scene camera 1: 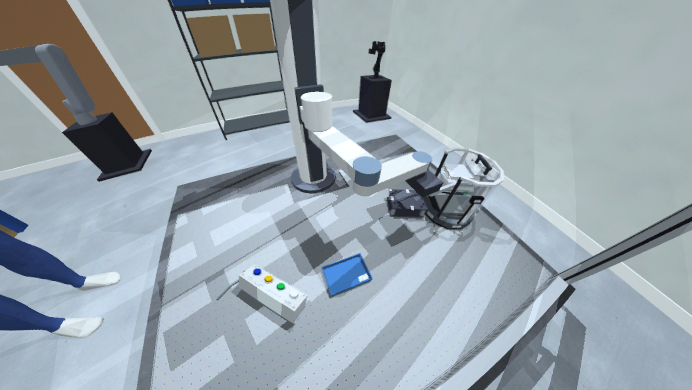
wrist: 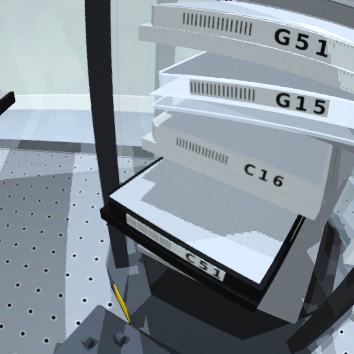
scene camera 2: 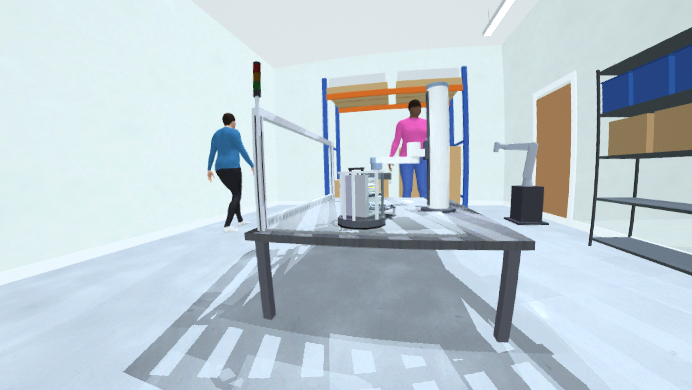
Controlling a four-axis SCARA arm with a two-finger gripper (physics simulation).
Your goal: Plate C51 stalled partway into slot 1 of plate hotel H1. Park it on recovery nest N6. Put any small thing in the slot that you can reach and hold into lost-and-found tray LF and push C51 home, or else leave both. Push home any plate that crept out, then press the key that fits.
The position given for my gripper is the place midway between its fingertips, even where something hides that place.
Observation:
My gripper [scene camera 1: 442, 171] touches a round plate rack [scene camera 2: 361, 193]. Further things: a dark nest base [scene camera 1: 406, 200] and a light fence post and rail [scene camera 1: 671, 221].
The round plate rack is seen too in the wrist view [wrist: 302, 302]. The dark nest base also shows in the wrist view [wrist: 100, 323]. The light fence post and rail shows as well in scene camera 2 [scene camera 2: 265, 115].

